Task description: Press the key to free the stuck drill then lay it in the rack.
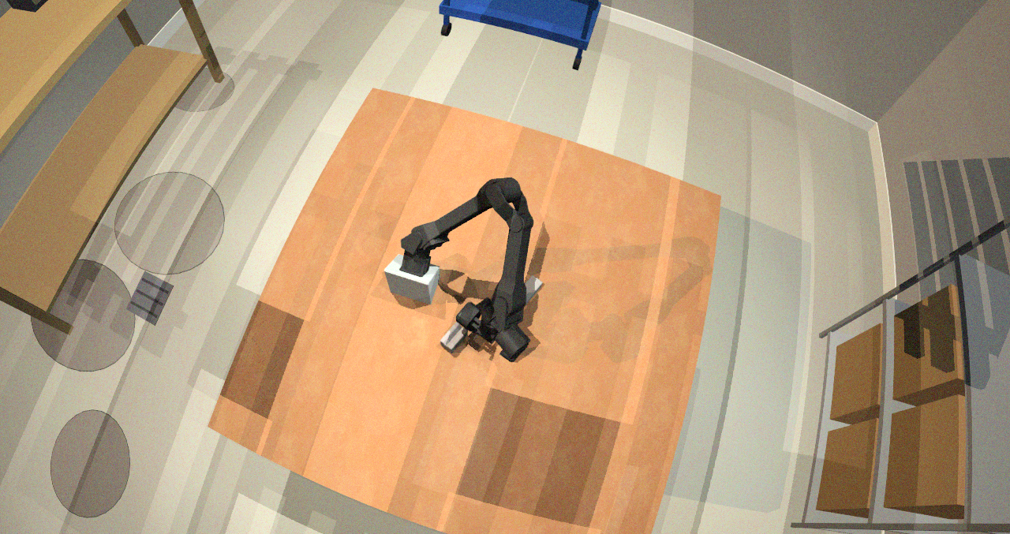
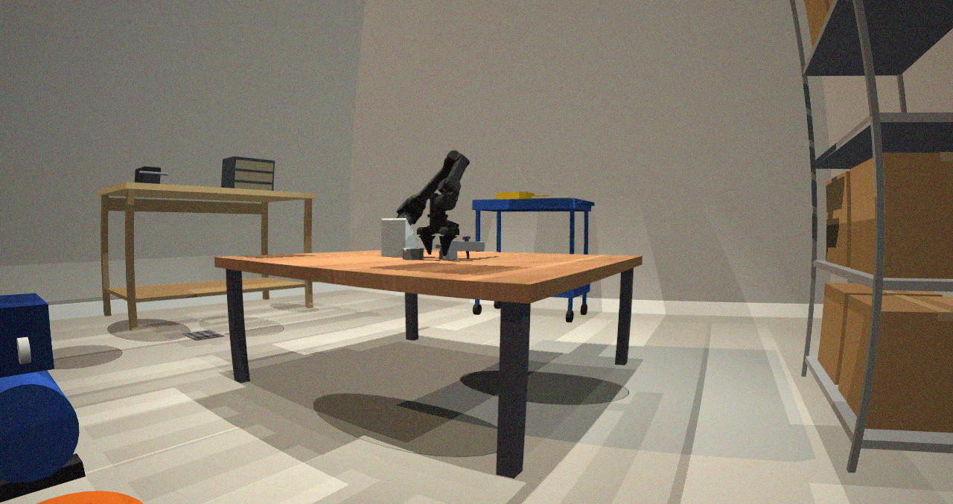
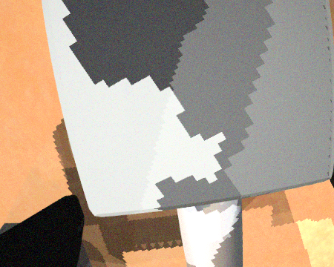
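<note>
The drill is 2 cm ahead of my gripper tip, 5 cm to the left of it and 3 cm above it. The rest, counted from my gripper tip: dark key: 5 cm ahead, 13 cm to the left, 3 cm above; grey housing: 4 cm ahead, 11 cm to the left, 2 cm above; small grey rack: 9 cm behind, 2 cm to the right.
</note>
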